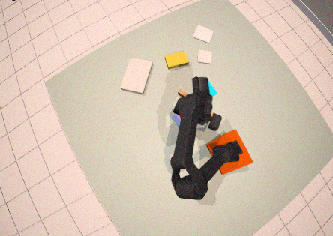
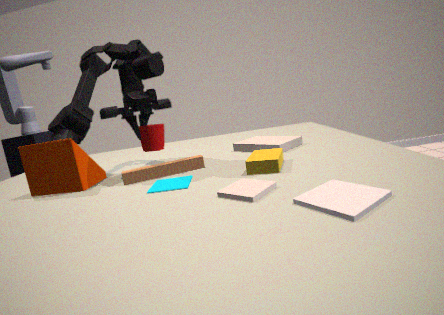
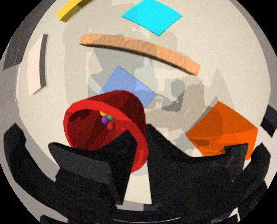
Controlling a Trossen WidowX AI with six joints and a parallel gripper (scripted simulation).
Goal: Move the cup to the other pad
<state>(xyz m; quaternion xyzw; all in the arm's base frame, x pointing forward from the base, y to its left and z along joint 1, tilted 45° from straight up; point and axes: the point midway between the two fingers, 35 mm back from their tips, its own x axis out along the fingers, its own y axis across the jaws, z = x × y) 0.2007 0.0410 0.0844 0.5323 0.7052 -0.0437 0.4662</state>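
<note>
Now: the cyan pad 15 cm to the right of my gripper tip, 11 cm ahead of it and 10 cm below it. From my gripper tip the other things lie so: red cup: 2 cm to the left, 2 cm ahead; then brown bar: 9 cm below, 7 cm ahead, 6 cm to the right; then yellow block: 32 cm ahead, 10 cm to the right, 8 cm below.
</note>
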